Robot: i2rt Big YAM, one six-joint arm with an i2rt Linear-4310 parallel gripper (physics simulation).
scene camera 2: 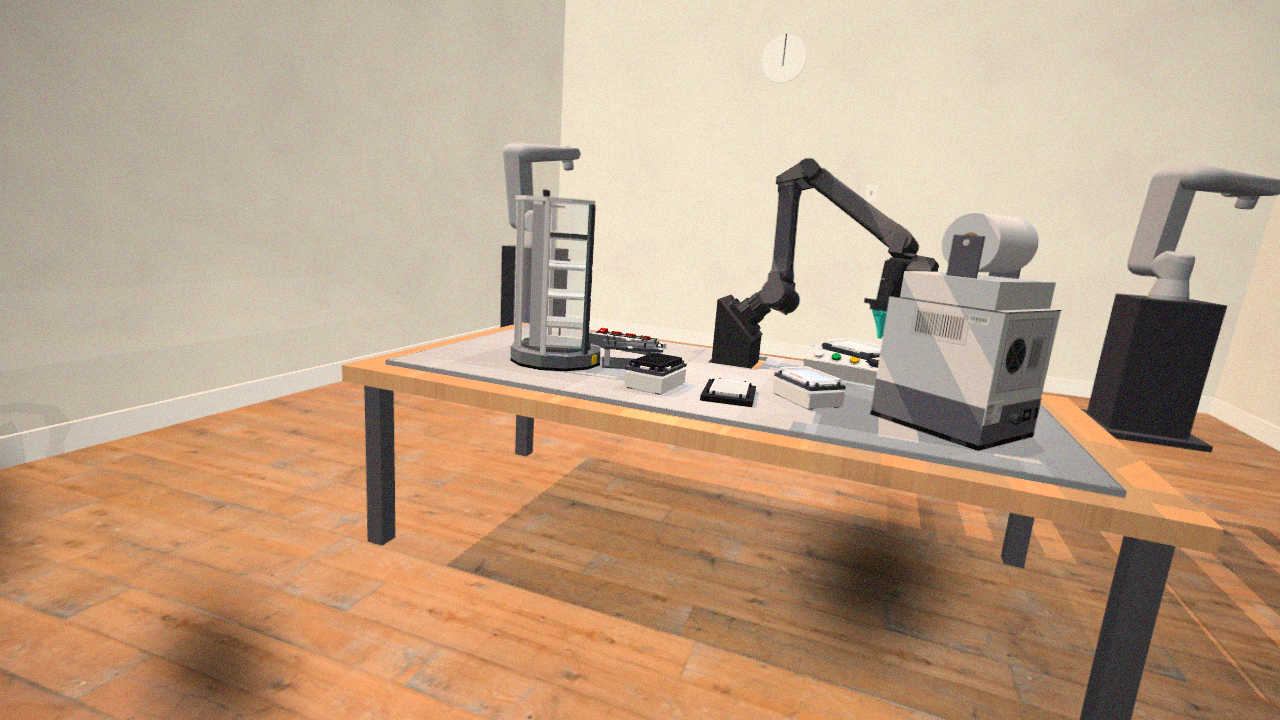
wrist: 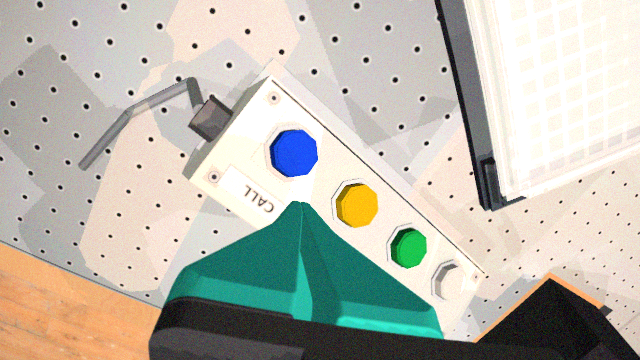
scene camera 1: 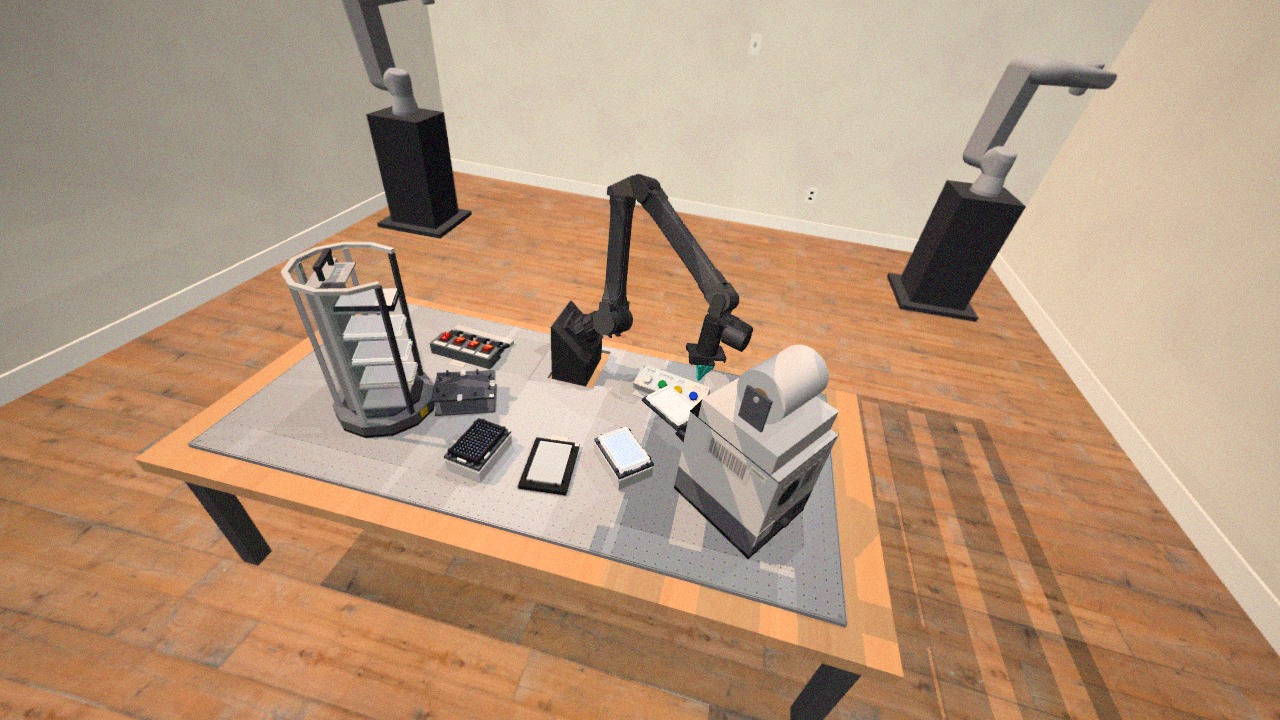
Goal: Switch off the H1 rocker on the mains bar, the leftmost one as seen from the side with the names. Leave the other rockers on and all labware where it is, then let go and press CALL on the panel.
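Pixels of known places: gripper, between the fingertips: point(scene camera 2: 879, 338) point(wrist: 296, 216) point(scene camera 1: 698, 379); arm's base, origin of its link: point(scene camera 2: 742, 318) point(scene camera 1: 580, 332).
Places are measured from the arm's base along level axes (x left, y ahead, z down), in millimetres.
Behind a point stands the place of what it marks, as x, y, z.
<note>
My gripper point(scene camera 1: 703, 373) {385, 116, -3} point(scene camera 2: 880, 334) {385, 116, -3} point(wrist: 296, 216) {385, 116, -3} is shut and empty, teal fingertips down at the panel point(scene camera 1: 669, 380) {302, 70, 60} point(scene camera 2: 819, 362) {242, 96, 87} point(wrist: 325, 170) {359, 107, 73}. In the wrist view the tips lie over the panel between the CALL label point(wrist: 257, 197) {389, 83, 54} and the yellow button point(wrist: 357, 205) {335, 100, 62}, just below the blue button point(wrist: 294, 153) {382, 112, 62} in the picture. The blue button is uncovered; the tips' exact height is unclear. The fingers hide the other labels. The mains bar point(scene camera 1: 474, 359) point(scene camera 2: 626, 344) stands at the back left. Its leftmost rocker point(scene camera 1: 445, 336) {-434, 49, 83} looks redder than the others; rocker tilts are too small to tell.
A plate on a dark holder point(scene camera 1: 669, 404) {322, 241, -1} point(wrist: 565, 90) {326, 205, -1} stands close to the panel. The large grey-white machine point(scene camera 1: 747, 447) {503, 498, -165} point(scene camera 2: 948, 358) {500, 495, -35} is at the right. A shelf tower point(scene camera 1: 393, 416) {-376, 418, 76} point(scene camera 2: 554, 360) {-407, 448, 104}, a dark block point(scene camera 1: 465, 396) {-237, 299, 72} and several plate stands occupy the left and front.
</note>
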